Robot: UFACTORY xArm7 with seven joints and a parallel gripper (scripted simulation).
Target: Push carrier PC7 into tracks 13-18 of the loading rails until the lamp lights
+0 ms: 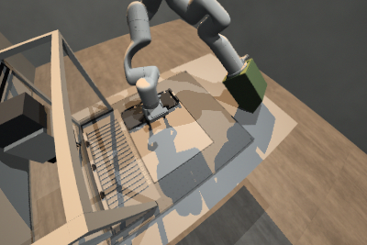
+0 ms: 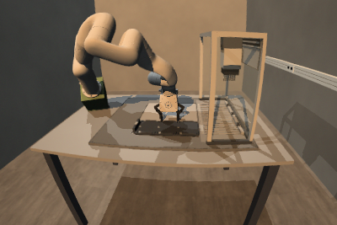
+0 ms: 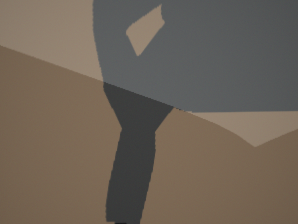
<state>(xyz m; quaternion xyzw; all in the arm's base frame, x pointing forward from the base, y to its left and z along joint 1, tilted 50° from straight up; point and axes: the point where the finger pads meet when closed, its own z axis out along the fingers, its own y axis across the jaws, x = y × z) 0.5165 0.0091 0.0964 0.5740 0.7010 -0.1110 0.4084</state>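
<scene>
Now: hand 9 cm to the left of the carrier PC7.
</scene>
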